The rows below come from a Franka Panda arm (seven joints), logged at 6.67 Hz.
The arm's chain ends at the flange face. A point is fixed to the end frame.
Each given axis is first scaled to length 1.
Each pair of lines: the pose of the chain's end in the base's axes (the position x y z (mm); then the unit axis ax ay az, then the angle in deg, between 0 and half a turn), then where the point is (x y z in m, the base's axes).
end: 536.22, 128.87, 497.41, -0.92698, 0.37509, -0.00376, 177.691
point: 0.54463 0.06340 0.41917
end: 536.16, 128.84, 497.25, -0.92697, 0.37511, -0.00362, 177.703
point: 0.54454 0.06336 0.41901
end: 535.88, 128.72, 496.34, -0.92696, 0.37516, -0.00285, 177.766
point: 0.54411 0.06321 0.41812
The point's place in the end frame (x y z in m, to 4 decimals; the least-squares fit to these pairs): 0.0522 0.0443 0.0761
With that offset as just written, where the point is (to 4 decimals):
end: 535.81, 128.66, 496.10, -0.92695, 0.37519, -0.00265, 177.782
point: 0.5440 0.0631 0.4179
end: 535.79, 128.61, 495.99, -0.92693, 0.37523, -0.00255, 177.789
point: 0.5440 0.0631 0.4178
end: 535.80, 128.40, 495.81, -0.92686, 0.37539, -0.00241, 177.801
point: 0.5439 0.0629 0.4176
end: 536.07, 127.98, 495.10, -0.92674, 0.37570, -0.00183, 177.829
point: 0.5440 0.0624 0.4169
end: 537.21, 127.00, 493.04, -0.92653, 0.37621, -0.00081, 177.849
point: 0.5450 0.0615 0.4148
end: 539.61, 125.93, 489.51, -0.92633, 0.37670, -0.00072, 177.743
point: 0.5473 0.0605 0.4111
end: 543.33, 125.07, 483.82, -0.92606, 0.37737, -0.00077, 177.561
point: 0.5511 0.0599 0.4053
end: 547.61, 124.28, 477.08, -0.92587, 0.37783, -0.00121, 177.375
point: 0.5554 0.0593 0.3984
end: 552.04, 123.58, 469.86, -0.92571, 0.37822, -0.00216, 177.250
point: 0.5600 0.0587 0.3911
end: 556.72, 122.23, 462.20, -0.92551, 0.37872, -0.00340, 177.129
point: 0.5648 0.0574 0.3834
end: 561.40, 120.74, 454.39, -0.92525, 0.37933, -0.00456, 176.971
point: 0.5697 0.0561 0.3755
